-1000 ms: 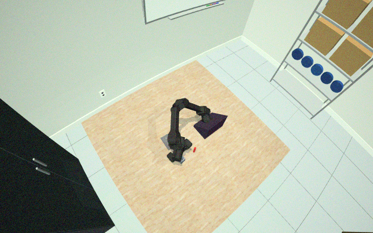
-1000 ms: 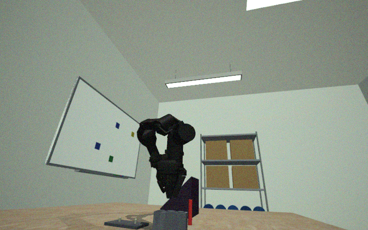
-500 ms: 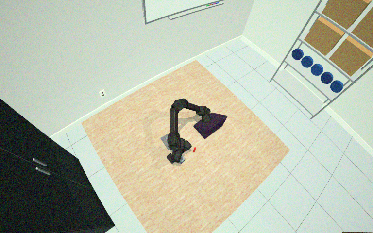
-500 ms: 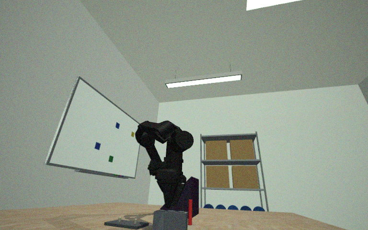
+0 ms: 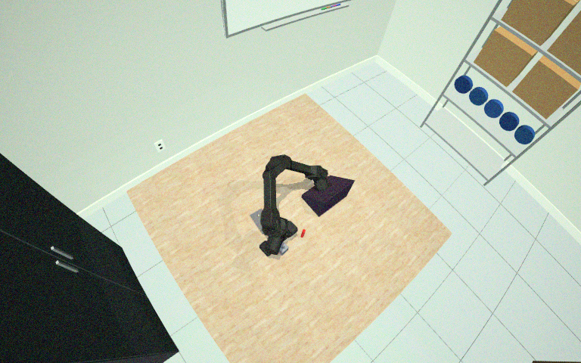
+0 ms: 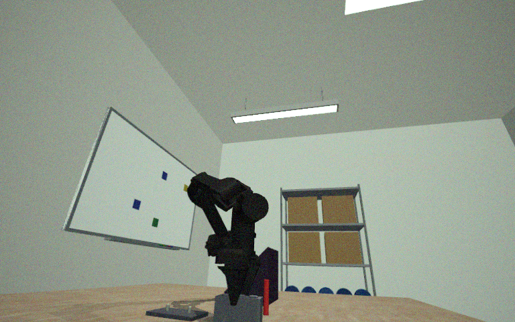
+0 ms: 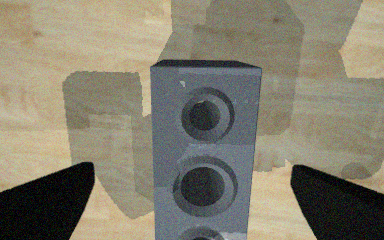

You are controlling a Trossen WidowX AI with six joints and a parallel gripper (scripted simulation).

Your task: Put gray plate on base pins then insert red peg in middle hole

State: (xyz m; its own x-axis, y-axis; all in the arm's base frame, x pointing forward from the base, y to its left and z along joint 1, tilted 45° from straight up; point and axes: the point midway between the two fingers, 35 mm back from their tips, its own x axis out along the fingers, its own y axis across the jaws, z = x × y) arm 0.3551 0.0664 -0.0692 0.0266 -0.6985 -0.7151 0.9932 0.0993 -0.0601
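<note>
The gray plate lies right at my gripper tip. From my gripper tip the other things lie so: red peg (130 mm behind, 30 mm to the left); base (150 mm to the right, 30 mm below, 10 mm behind).
</note>
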